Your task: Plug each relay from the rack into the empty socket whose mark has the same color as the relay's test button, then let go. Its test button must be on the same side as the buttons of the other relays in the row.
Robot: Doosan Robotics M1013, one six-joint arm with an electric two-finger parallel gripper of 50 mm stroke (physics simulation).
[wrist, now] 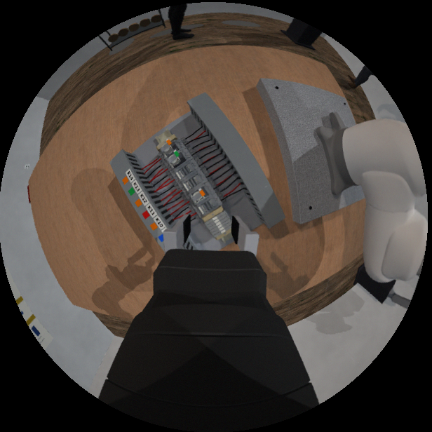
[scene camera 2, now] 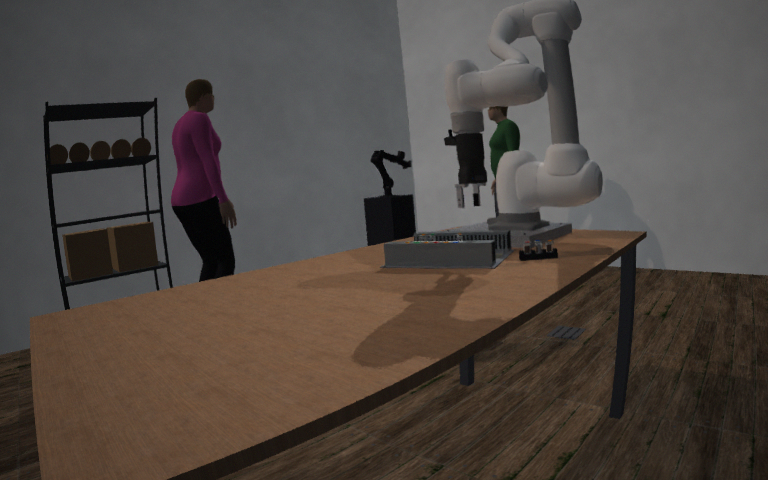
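Seen in the pictures: gripper, fingertip midpoint: (scene camera 2: 469, 206); arm's base, link origin: (scene camera 2: 519, 227).
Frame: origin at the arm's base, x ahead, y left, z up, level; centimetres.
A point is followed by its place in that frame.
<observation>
The gripper (scene camera 2: 468, 205) {x 40.3, y 2.3, z 10.7 cm} (wrist: 211, 230) is open and empty, pointing down high above the grey wiring panel (scene camera 2: 438, 254) {x 53.7, y -0.1, z -0.3 cm} (wrist: 235, 155). In the wrist view its fingertips overlap the near end of the socket row (wrist: 189, 179). Relays with an orange button (wrist: 169, 142), a green button (wrist: 176, 154) and another orange button (wrist: 202, 193) sit in that row; sockets between the green and the second orange look empty. Marks on the left duct include green (wrist: 131, 191), red (wrist: 146, 214) and blue (wrist: 161, 238). The black relay rack (scene camera 2: 538, 255) {x 38.2, y 22.0, z -2.6 cm} holds small relays; their button colors are unclear.
Two grey duct walls flank the socket row, with red and black wires between. The robot's grey base plate (scene camera 2: 557, 229) {x -1.1, y 14.6, z -0.8 cm} (wrist: 285, 125) lies beside the panel on the wooden table (scene camera 2: 226, 350) {x 120.6, y 5.6, z -3.7 cm} (wrist: 90, 145). A person in pink (scene camera 2: 195, 158) and a shelf unit (scene camera 2: 52, 226) stand beyond it.
</observation>
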